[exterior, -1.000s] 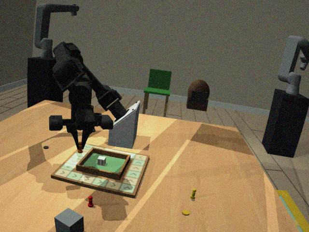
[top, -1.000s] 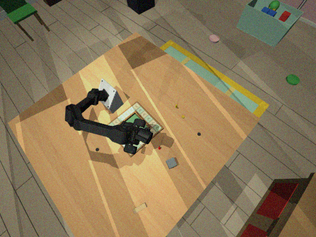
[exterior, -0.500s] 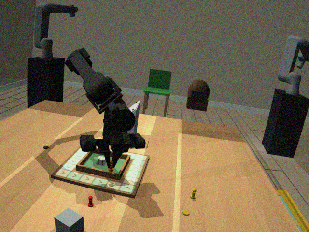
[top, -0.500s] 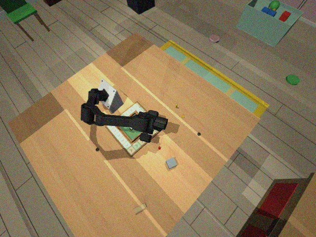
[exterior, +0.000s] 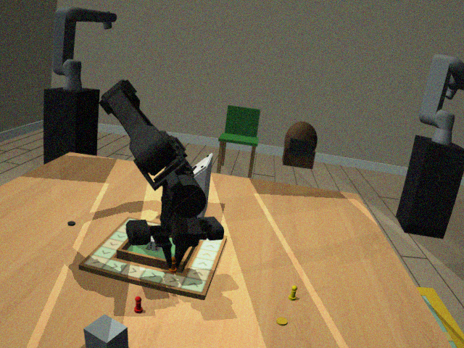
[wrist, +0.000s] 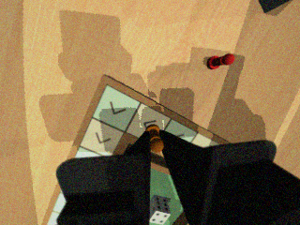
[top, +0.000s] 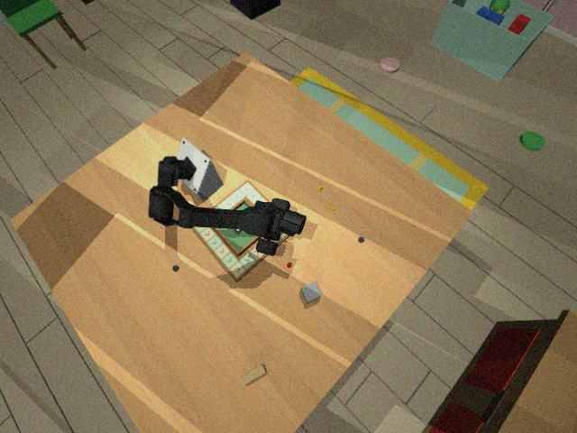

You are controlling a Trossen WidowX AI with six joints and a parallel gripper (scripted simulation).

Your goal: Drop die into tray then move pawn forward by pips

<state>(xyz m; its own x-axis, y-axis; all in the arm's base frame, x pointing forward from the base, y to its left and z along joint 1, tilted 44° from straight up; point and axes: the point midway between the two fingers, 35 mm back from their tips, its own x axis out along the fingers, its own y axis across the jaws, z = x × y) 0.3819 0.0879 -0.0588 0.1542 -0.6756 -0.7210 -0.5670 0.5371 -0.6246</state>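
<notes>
The orange pawn is 1 cm above my gripper tip. Also, from my gripper tip: green tray (11 cm behind, 7 cm to the right, 4 cm below); white die (11 cm behind, 9 cm to the right, 2 cm below); red pawn (11 cm ahead, 3 cm to the right, 3 cm below).
</notes>
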